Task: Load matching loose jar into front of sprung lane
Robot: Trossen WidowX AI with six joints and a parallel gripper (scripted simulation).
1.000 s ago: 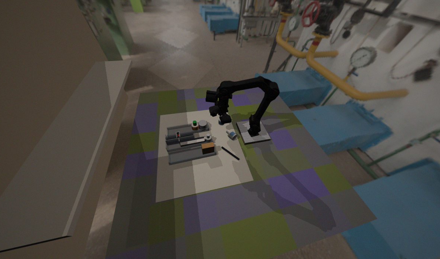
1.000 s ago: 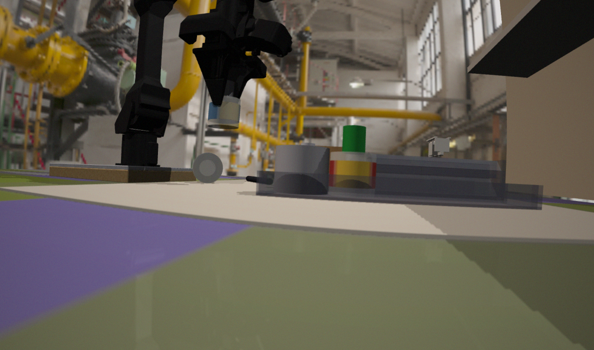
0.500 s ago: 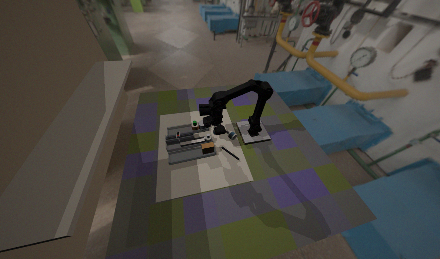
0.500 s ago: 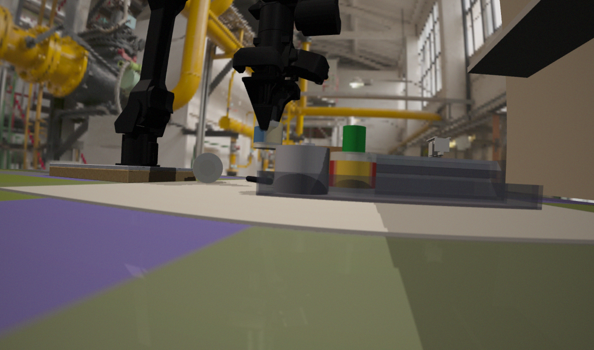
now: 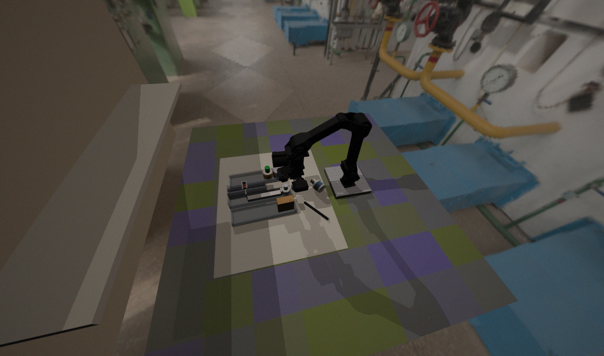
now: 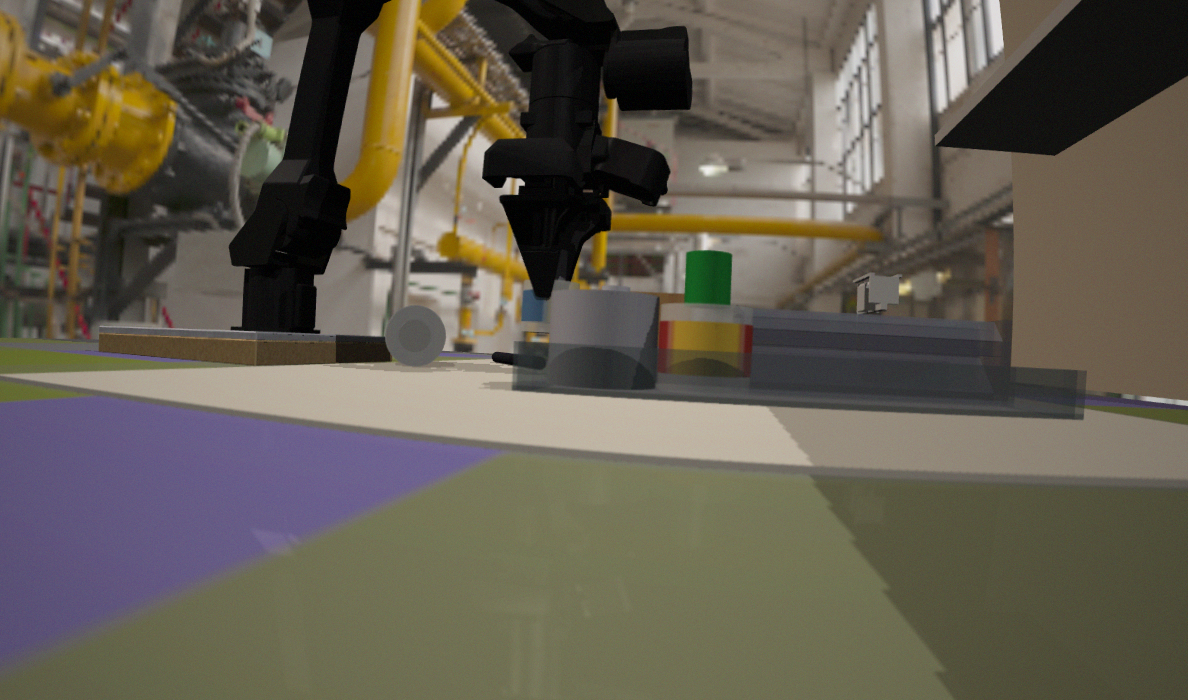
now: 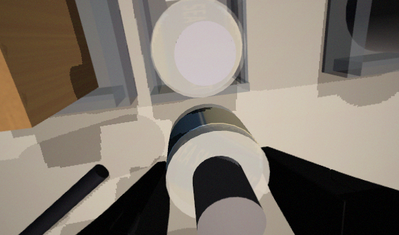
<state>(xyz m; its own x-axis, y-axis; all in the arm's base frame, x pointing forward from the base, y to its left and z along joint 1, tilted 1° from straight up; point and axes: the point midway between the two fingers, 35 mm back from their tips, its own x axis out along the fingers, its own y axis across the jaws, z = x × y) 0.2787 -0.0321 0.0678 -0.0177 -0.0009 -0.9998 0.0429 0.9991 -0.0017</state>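
My gripper tip is 8 cm to the right of the brown box, 7 cm short of it and 2 cm above it. Also, from my gripper tip: red mark: 24 cm ahead, 5 cm to the right, 1 cm above; black rod: 13 cm to the left, 6 cm behind, 5 cm below; grey cylinder: 13 cm to the right, 6 cm ahead, 3 cm below.
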